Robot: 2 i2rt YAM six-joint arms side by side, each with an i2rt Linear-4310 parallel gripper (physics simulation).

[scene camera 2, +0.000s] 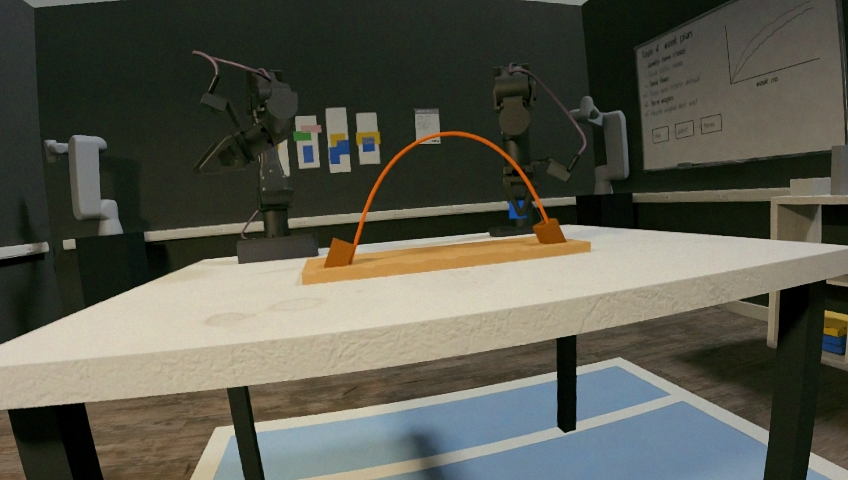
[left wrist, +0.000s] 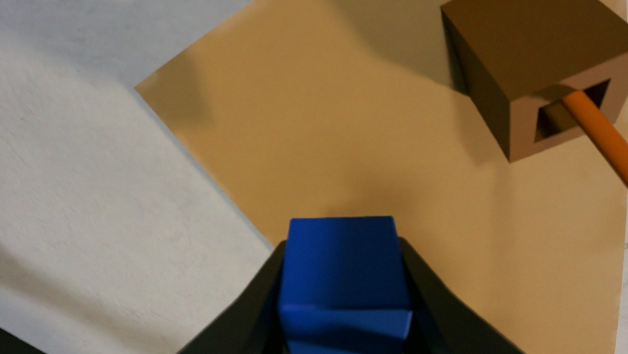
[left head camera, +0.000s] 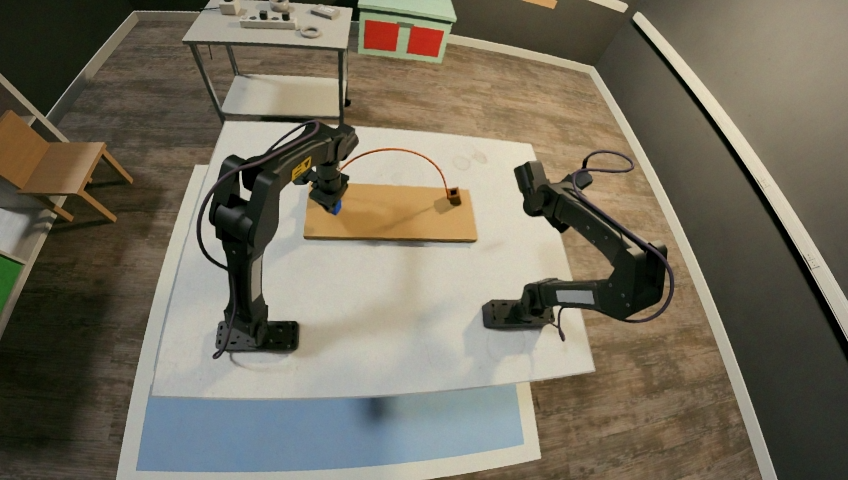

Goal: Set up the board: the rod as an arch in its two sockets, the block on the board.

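Seen in the pictures: left gripper, between the fingertips: (scene camera 2: 520, 215) (left wrist: 342, 250) (left head camera: 331, 207); right gripper, between the fingertips: (scene camera 2: 197, 172); left arm's base, origin of its link: (scene camera 2: 523, 228) (left head camera: 257, 335); right arm's base, origin of its link: (scene camera 2: 277, 240) (left head camera: 521, 312).
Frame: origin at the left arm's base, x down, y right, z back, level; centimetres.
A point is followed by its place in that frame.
Note:
An orange rod (left head camera: 395, 149) @[z -41.4, x -21.9, y 34.2 cm] (scene camera 2: 455, 133) @[z -41.9, x -21.8, y 33.7 cm] (left wrist: 600, 135) @[z -41.8, x -6.2, y 16.8 cm] stands as an upright arch, with one end in each of two brown sockets. One socket (left head camera: 454, 196) @[z -39.8, x -4.4, y 54.8 cm] (scene camera 2: 340, 252) @[z -43.1, x -2.9, y 55.5 cm] is at the board's right in the head view; the other socket (scene camera 2: 548, 231) @[z -43.7, x -3.0, y 17.3 cm] (left wrist: 540, 45) @[z -41.7, x -3.9, y 14.9 cm] is near its left end. The board (left head camera: 404, 223) @[z -31.9, x -0.6, y 39.0 cm] (scene camera 2: 440, 256) @[z -43.8, x -0.5, y 38.7 cm] (left wrist: 310, 115) @[z -33.8, x -0.5, y 14.8 cm] lies flat on the table. My left gripper (left head camera: 333, 205) @[z -33.8, x -5.9, y 17.9 cm] (scene camera 2: 518, 212) @[z -33.8, x -5.9, y 17.9 cm] (left wrist: 342, 250) @[z -33.8, x -5.9, y 17.9 cm] is shut on a blue block (left head camera: 336, 207) @[z -31.9, x -8.8, y 19.4 cm] (scene camera 2: 515, 209) (left wrist: 345, 265) @[z -34.4, x -7.5, y 16.8 cm] and holds it above the board. My right gripper (scene camera 2: 199, 169) @[z -27.8, x -19.4, y 81.2 cm] is open, well away from the board.
The white table (left head camera: 380, 309) @[z -6.5, x 1.4, y 31.1 cm] (scene camera 2: 380, 321) @[z -71.7, x 1.5, y 53.2 cm] carries both arm bases (left head camera: 279, 336) @[z 0.4, x -1.0, y 5.7 cm] (left head camera: 502, 314) @[z -2.1, x -4.3, y 63.2 cm]. In the head view, a wheeled cart (left head camera: 199, 34) with a power strip and a mint-green box (left head camera: 406, 8) stand beyond the table, and a wooden chair (left head camera: 65, 166) is at the left.

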